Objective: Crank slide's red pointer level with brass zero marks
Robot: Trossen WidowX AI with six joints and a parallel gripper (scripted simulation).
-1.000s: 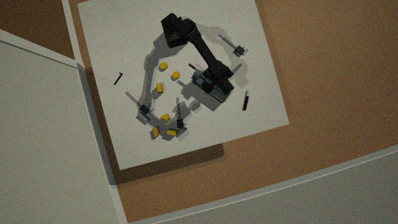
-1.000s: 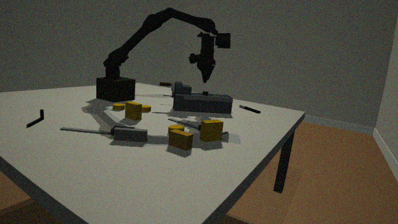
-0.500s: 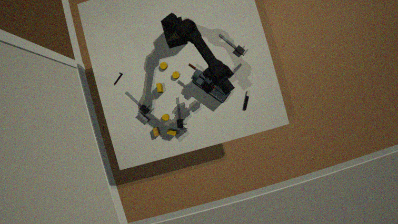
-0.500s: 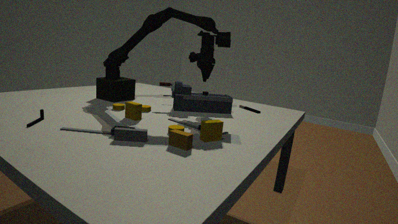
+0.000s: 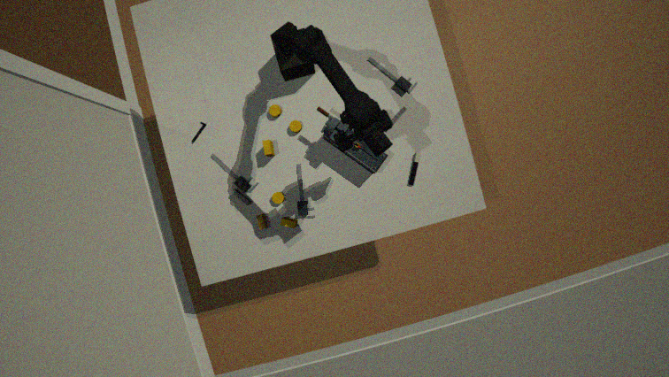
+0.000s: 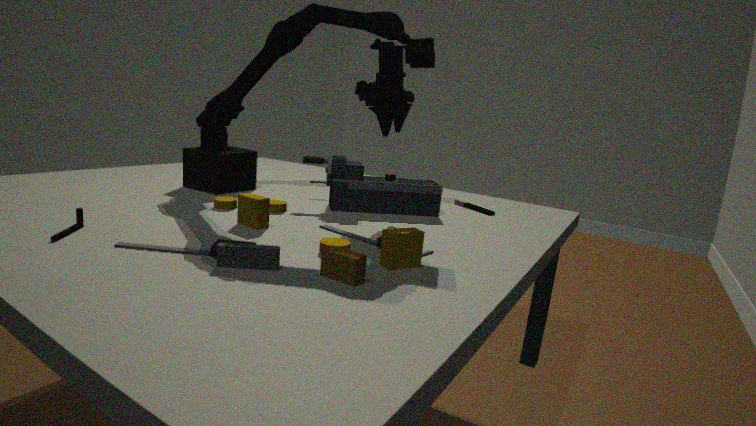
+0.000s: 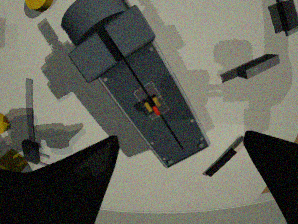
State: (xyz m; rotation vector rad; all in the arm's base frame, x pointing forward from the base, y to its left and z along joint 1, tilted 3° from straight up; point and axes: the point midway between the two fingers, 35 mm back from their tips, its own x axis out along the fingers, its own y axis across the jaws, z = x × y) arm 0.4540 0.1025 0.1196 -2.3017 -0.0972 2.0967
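The brown crank handle lies 160 mm behind my gripper tip, 90 mm to the right of it and 80 mm below it. Also, from my gripper tip: slide: 20 mm ahead, 10 mm to the right, 100 mm below; then black l-shaped key: 350 mm behind, 580 mm to the right, 170 mm below; then black bar: 180 mm ahead, 190 mm to the left, 180 mm below.
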